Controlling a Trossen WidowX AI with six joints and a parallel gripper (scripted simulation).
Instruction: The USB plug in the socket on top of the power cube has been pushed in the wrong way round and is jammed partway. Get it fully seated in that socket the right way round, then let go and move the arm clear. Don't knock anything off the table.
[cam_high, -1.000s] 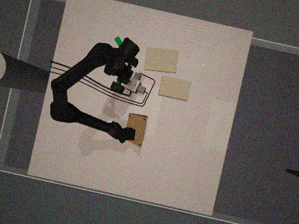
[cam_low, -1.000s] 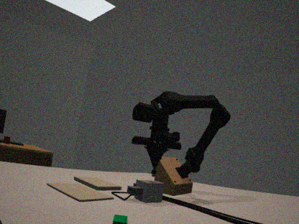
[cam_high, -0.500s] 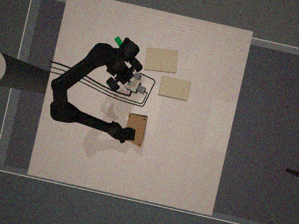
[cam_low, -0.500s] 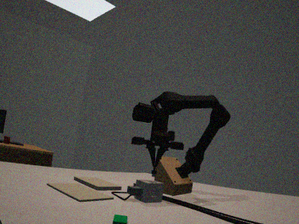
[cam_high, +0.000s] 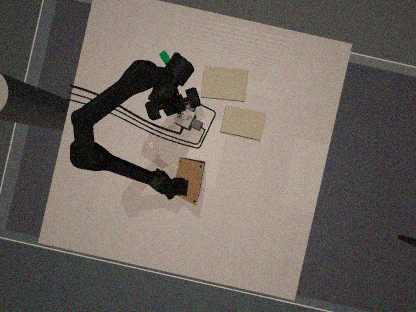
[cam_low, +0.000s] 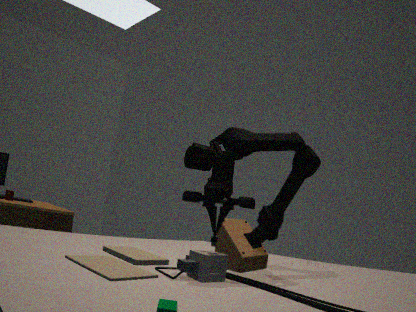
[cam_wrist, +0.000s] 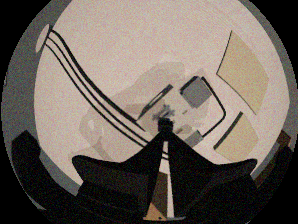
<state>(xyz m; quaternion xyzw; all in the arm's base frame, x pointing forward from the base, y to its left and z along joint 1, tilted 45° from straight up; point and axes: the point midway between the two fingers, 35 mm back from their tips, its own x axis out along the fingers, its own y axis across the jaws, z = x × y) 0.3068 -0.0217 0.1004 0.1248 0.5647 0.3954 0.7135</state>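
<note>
Now: gripper tip 20 mm above the dark USB plug. The rest, counted from my gripper tip: green block (280 mm ahead, 120 mm to the left, 130 mm below).
</note>
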